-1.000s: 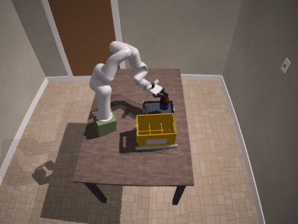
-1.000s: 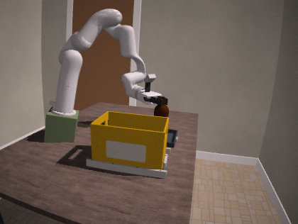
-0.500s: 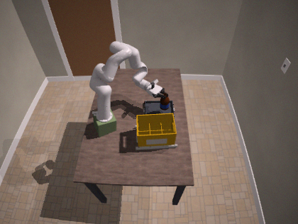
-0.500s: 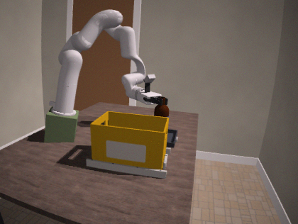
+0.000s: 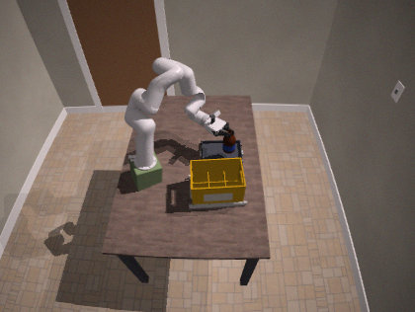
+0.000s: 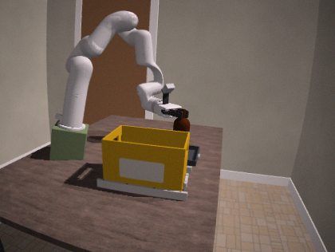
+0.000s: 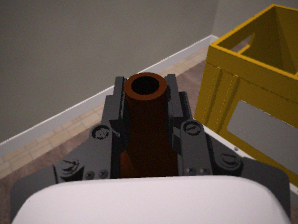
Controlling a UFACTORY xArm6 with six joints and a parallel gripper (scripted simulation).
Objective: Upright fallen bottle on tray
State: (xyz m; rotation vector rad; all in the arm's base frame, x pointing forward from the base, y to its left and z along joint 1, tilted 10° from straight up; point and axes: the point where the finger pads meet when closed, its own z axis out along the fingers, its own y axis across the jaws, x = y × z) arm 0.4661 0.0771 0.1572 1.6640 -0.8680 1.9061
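Now: the bottle 6 cm below my hand. From my hand the other things lie so: yellow crate: 24 cm to the right, 12 cm below, 10 cm behind; tray: 20 cm below, 4 cm behind, 3 cm to the left.
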